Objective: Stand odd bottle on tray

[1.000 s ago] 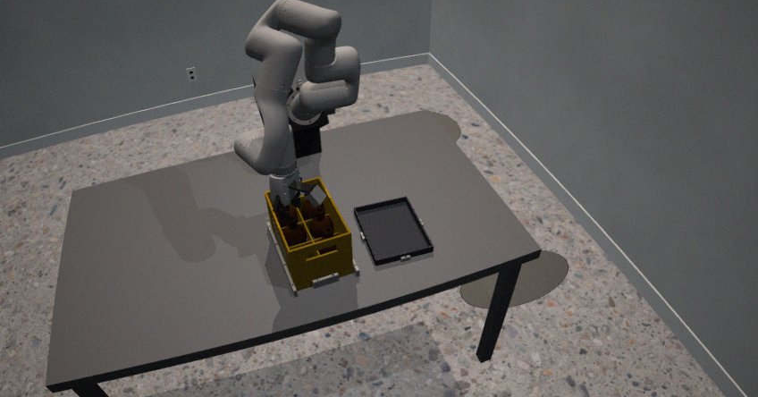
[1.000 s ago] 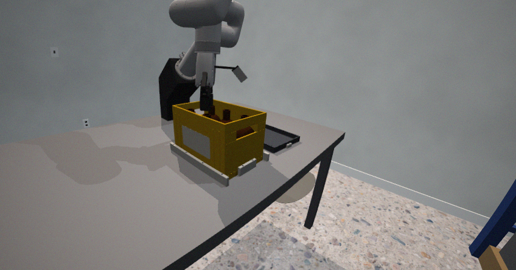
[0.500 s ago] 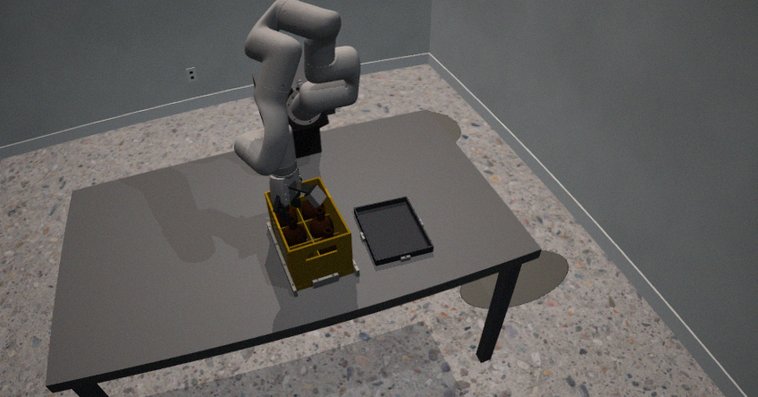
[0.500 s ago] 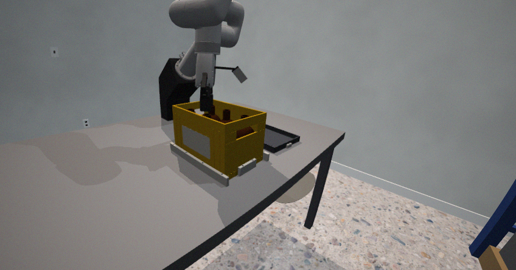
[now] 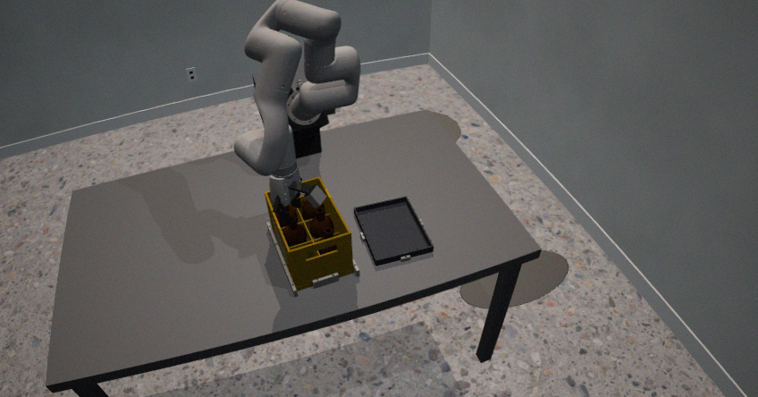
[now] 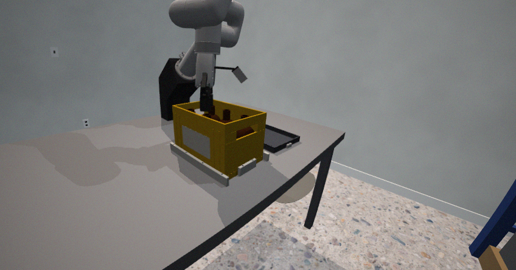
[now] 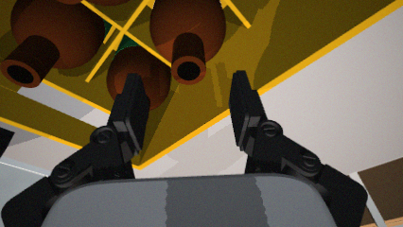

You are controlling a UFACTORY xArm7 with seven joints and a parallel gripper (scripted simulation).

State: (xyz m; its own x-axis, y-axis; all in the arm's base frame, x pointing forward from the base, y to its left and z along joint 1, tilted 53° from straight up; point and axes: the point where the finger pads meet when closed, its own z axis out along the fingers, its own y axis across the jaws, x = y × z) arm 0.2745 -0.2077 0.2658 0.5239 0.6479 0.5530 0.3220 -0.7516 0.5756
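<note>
My hand is 1 cm short of the yellow crate, 4 cm to the right of it and 12 cm above it. Round my hand: black tray 10 cm ahead, 30 cm to the left, 19 cm below.
</note>
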